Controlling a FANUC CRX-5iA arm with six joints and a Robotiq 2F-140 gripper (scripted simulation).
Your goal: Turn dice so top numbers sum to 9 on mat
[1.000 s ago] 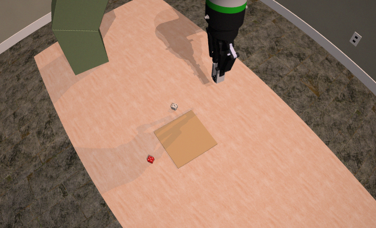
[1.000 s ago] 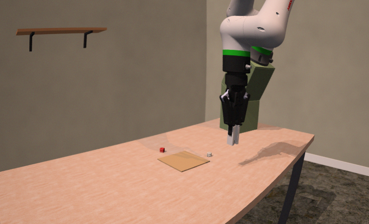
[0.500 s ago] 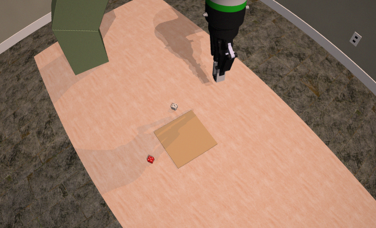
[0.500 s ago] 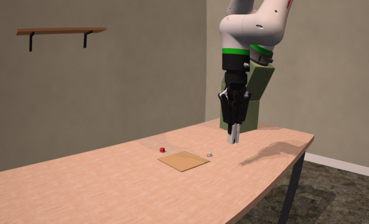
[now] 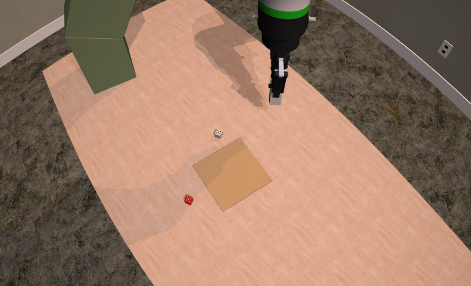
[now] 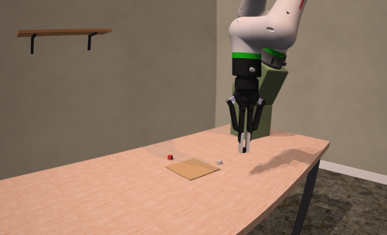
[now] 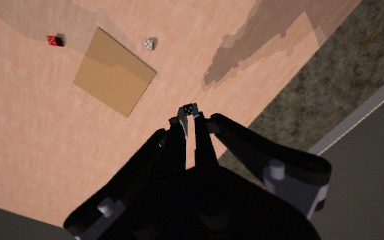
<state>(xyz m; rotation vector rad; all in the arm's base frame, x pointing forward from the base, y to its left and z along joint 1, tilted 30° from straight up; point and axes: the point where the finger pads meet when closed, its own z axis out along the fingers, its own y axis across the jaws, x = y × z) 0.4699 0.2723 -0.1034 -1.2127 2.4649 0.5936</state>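
My hand is 30 mm above the black die. From my hand the other things lie so: tan square mat: 70 mm ahead, 170 mm to the right, 130 mm below; white die: 40 mm behind, 140 mm to the right, 120 mm below; red die: 70 mm ahead, 290 mm to the right, 120 mm below.
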